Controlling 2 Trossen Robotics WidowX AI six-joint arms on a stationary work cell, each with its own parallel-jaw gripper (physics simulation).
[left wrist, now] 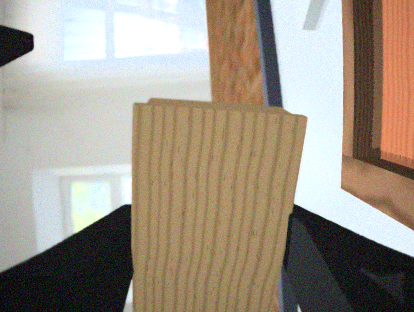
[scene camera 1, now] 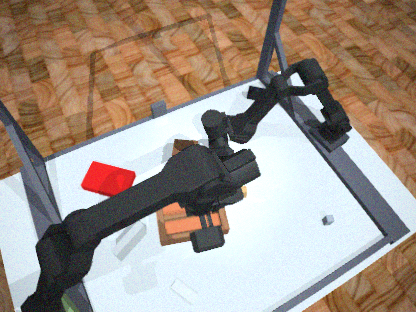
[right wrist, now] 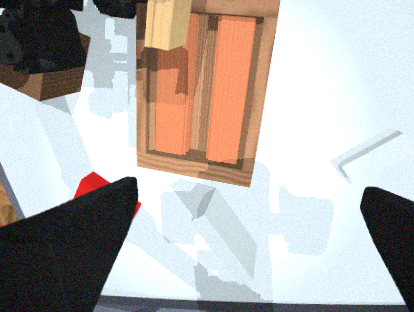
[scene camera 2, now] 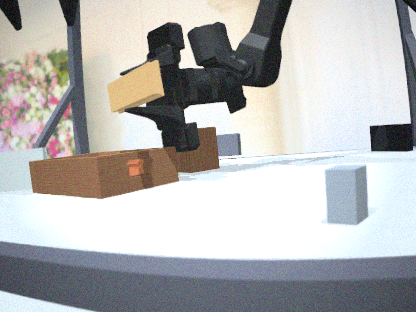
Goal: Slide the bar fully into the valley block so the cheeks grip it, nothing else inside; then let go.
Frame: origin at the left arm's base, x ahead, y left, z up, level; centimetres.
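Seen in the pictures: left gripper, fingertip midpoint: (left wrist: 207, 215) (scene camera 2: 123, 91); right gripper, fingertip midpoint: (right wrist: 248, 192) (scene camera 2: 46, 27); left arm's base, link origin: (scene camera 1: 330, 133).
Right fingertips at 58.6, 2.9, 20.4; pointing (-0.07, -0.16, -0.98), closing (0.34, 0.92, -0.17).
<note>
Pixels of each thing's top centre, then the offset from my right fingertips to it, as dx, dy, dz. "spot": a spot on its surface instead.
- light wooden bar, top centre: (left wrist: 118, 267) (scene camera 2: 131, 67) (scene camera 1: 228, 189) -12.0, -2.5, -7.8
- valley block, top centre: (right wrist: 197, 93) (scene camera 2: 96, 154) (scene camera 1: 190, 211) -3.1, -6.6, -18.9
- brown wooden frame with two orange cheeks, surface spot: (right wrist: 230, 90) spot: -2.2, -3.4, -20.1
- brown block, top centre: (right wrist: 21, 60) (scene camera 2: 190, 129) (scene camera 1: 185, 147) -12.8, -23.9, -16.5
- red block, top centre: (right wrist: 91, 228) (scene camera 1: 107, 178) +11.4, -30.5, -21.0
- pale long block, top centre: (right wrist: 222, 251) (scene camera 2: 18, 150) (scene camera 1: 127, 237) +15.4, -9.4, -17.0
- thin pale piece, top centre: (right wrist: 377, 160) (scene camera 1: 184, 291) +10.2, +9.9, -22.6
- small grey block, top centre: (scene camera 2: 346, 167) (scene camera 1: 330, 218) -35.9, +18.3, -20.4
The light wooden bar (scene camera 1: 244, 192) (scene camera 2: 136, 87) (left wrist: 215, 190) (right wrist: 167, 27) is raised and tilted in scene camera 2. My left gripper (scene camera 2: 131, 91) (left wrist: 207, 215) is shut on it, one finger at each side. The valley block (scene camera 1: 172, 242) (scene camera 2: 65, 175) (left wrist: 376, 186) (right wrist: 200, 173) is a brown wooden frame with two orange cheeks (right wrist: 230, 90) and a groove between them. The bar is above the block, apart from it, overlapping its upper left in the right wrist view. My right gripper (right wrist: 248, 192) (scene camera 2: 44, 27) is open and empty. The right arm hides part of the block in scene camera 1.
A brown block (scene camera 1: 184, 146) (scene camera 2: 206, 150) (right wrist: 60, 84) stands near the left arm. A red block (scene camera 1: 107, 179) (right wrist: 91, 184), a pale long block (scene camera 1: 131, 240) (right wrist: 230, 230), a thin pale piece (scene camera 1: 183, 291) (right wrist: 367, 150) and a small grey block (scene camera 1: 327, 220) (scene camera 2: 345, 195) are on the table.
</note>
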